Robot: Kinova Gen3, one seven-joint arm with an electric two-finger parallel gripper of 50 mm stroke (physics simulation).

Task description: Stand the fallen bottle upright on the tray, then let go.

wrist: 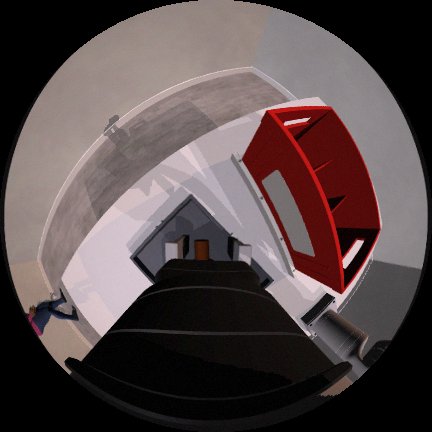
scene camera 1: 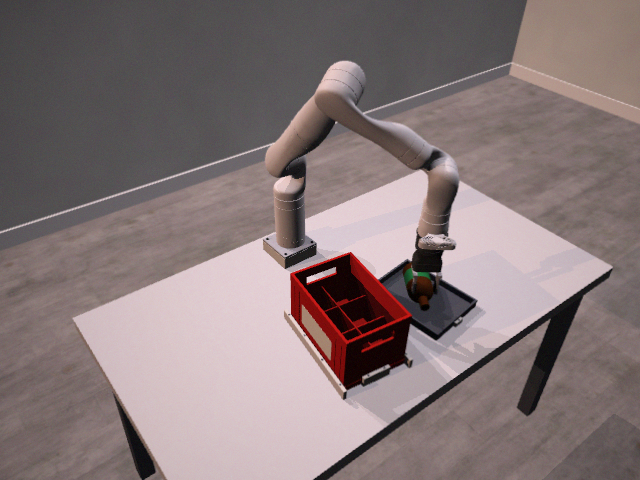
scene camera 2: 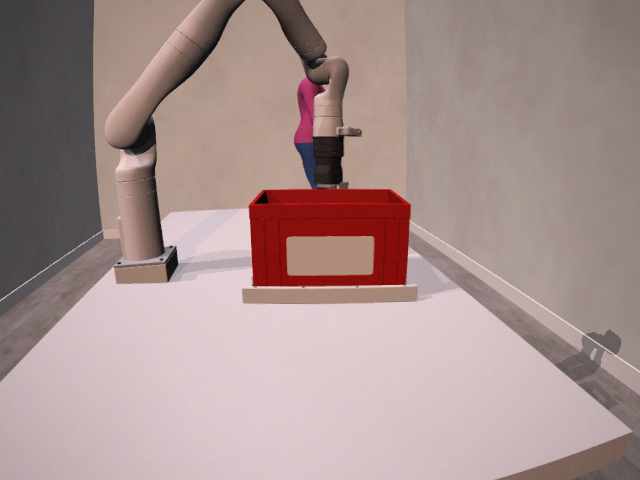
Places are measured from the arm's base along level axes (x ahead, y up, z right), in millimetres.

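Where they show: gripper, between the fingertips: [wrist: 207, 243] [scene camera 1: 424, 291]; arm's base, origin of its link: [wrist: 322, 320] [scene camera 1: 290, 239] [scene camera 2: 145, 254].
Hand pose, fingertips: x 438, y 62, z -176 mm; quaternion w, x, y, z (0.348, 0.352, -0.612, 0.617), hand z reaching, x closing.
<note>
Things, the pixels of their top centre, and the offset from my fingertips. "spot": a spot on its surface instead.
- brown bottle, centre of its top: [wrist: 201, 289] [scene camera 1: 421, 278] dx -66, dy -27, dz -48 mm
- dark tray, a spot on its surface: [wrist: 199, 220] spot: dx +35, dy -101, dz -1 mm
- red crate, centre of its top: [wrist: 354, 184] [scene camera 2: 328, 195] [scene camera 1: 348, 293] dx -30, dy +69, dz +225 mm
The brown bottle [scene camera 1: 424, 287] [wrist: 201, 249] with a green band lies on its side on the dark tray [scene camera 1: 448, 314] [wrist: 199, 220]. In scene camera 1 its neck points toward the tray's front side; in the wrist view part of its brown neck end shows beyond the gripper body. My gripper [scene camera 1: 427, 285] [wrist: 207, 243] points down, low over the tray. It is open, with one finger on each side of the bottle and nothing gripped. The gripper body hides part of the bottle in the wrist view. In scene camera 2 the crate hides the fingertips, the bottle and the tray.
A red crate [scene camera 1: 315, 310] [scene camera 2: 329, 210] [wrist: 260, 145] with compartments stands close beside the tray, taller than it. Pale rails [scene camera 1: 315, 356] [scene camera 2: 329, 295] [wrist: 265, 210] run along its base. A person [scene camera 2: 306, 116] [wrist: 47, 310] in a pink top is beyond the table.
</note>
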